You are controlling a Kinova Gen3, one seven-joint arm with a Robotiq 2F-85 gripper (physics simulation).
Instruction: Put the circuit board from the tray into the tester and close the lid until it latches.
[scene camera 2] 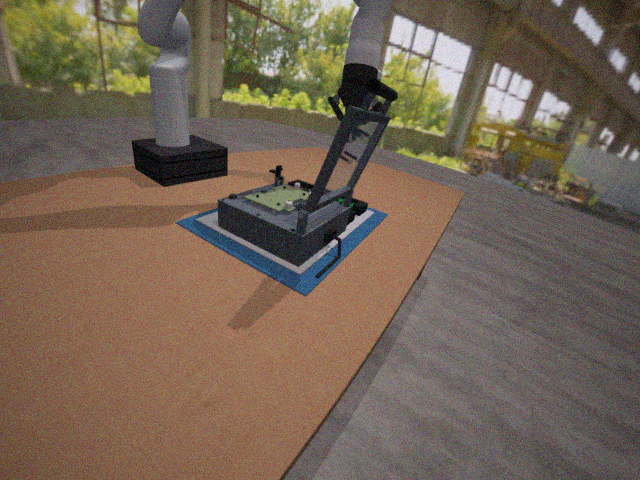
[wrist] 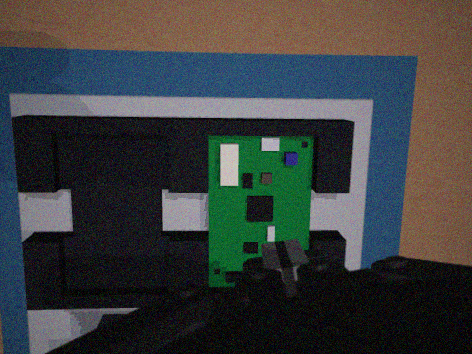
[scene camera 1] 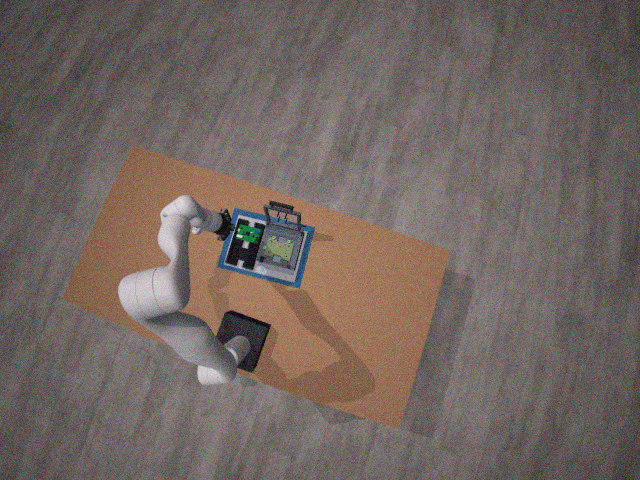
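Pixels of known places: gripper, fingertip midpoint: (scene camera 2: 348, 142) (wrist: 282, 267) (scene camera 1: 233, 228); arm's base at its link origin: (scene camera 2: 173, 143) (scene camera 1: 239, 346).
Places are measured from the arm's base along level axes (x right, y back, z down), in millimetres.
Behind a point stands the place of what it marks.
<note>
The green circuit board (scene camera 1: 248, 233) @(x -190, y -463, z 62 mm) (wrist: 259, 211) @(x -192, y -461, z 62 mm) lies on the black tray (scene camera 1: 239, 254) @(x -188, y -356, z 67 mm) (wrist: 122, 175) @(x -202, y -364, z 67 mm), at its far end. My gripper (scene camera 1: 228, 225) @(x -211, y -450, z -82 mm) (wrist: 282, 267) @(x -211, y -450, z -82 mm) is shut with nothing between the fingers; its tips hover over the board's near edge in the wrist view. The dark tester (scene camera 1: 282, 250) @(x 1, y -449, z 16 mm) (scene camera 2: 270, 229) @(x 64, y -511, z 36 mm) stands right beside the tray, with a pale green plate (scene camera 1: 280, 248) @(x -11, y -454, z 16 mm) (scene camera 2: 277, 196) @(x -6, y -448, z 16 mm) in its bed. Its lid (scene camera 1: 282, 211) @(x -32, y -580, z -154 mm) (scene camera 2: 366, 112) @(x 4, y -599, z -152 mm) stands open, tilted up and back. In the second scene view the lid hides my fingers and the board.
Tray and tester stand on a white pad with a blue border (scene camera 1: 308, 252) @(x 107, y -492, z 83 mm) (scene camera 2: 294, 281) @(x 80, y -586, z 83 mm) (wrist: 234, 74) @(x -282, y -429, z 83 mm) on the brown table (scene camera 1: 366, 295) @(x 437, y -410, z 84 mm). The arm's black base block (scene camera 1: 244, 333) @(x -3, y -57, z 2 mm) (scene camera 2: 177, 159) @(x 37, y -115, z 19 mm) sits near the table's front edge. A latch handle (scene camera 2: 332, 259) @(x -13, y -587, z 83 mm) sticks out of the tester's side.
</note>
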